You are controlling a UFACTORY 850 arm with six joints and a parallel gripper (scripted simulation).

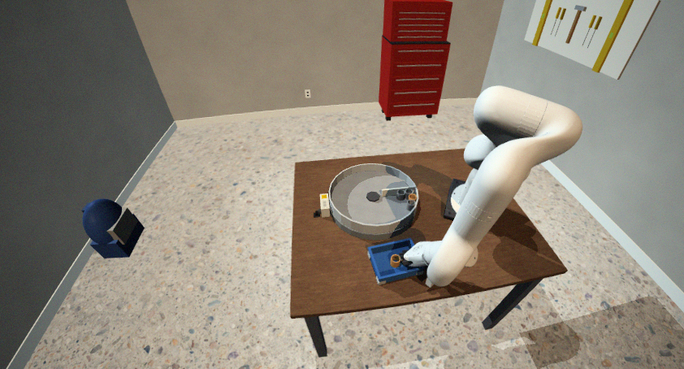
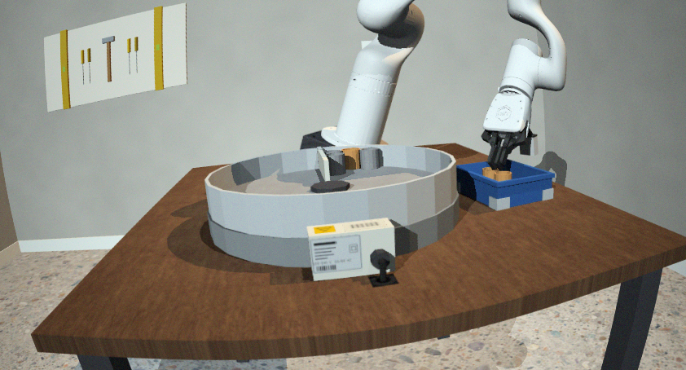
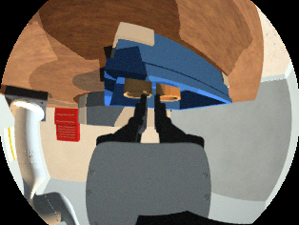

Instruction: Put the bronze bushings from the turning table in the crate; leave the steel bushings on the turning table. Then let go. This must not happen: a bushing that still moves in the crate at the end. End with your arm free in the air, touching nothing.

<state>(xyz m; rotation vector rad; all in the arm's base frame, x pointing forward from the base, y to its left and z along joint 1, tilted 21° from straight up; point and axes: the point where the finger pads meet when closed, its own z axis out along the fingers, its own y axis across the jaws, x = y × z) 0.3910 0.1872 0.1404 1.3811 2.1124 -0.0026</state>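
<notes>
My gripper is now 40 mm short of the blue crate, 10 mm to the left of it and 40 mm above it. Round my hand: grey turning table (50 mm ahead, 350 mm to the right, 10 mm below).
</notes>
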